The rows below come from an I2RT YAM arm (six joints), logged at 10 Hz.
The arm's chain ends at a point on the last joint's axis. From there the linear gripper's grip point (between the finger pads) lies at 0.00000 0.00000 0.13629 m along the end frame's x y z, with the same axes.
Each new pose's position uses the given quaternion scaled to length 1; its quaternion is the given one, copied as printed.
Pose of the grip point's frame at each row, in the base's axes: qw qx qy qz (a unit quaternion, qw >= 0); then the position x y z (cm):
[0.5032, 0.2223, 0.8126, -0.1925, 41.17, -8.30, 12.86]
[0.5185, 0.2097, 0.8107, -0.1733, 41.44, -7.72, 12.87]
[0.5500, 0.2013, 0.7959, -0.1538, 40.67, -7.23, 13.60]
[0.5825, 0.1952, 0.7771, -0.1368, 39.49, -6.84, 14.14]
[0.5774, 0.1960, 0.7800, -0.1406, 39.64, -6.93, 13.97]
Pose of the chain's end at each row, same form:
[0.5032, 0.2223, 0.8126, -0.1925, 31.19, -0.99, 18.58]
[0.5185, 0.2097, 0.8107, -0.1733, 30.97, -0.93, 18.35]
[0.5500, 0.2013, 0.7959, -0.1538, 29.58, -0.88, 18.34]
[0.5825, 0.1952, 0.7771, -0.1368, 27.88, -0.84, 18.01]
[0.5774, 0.1960, 0.7800, -0.1406, 28.11, -0.86, 17.97]

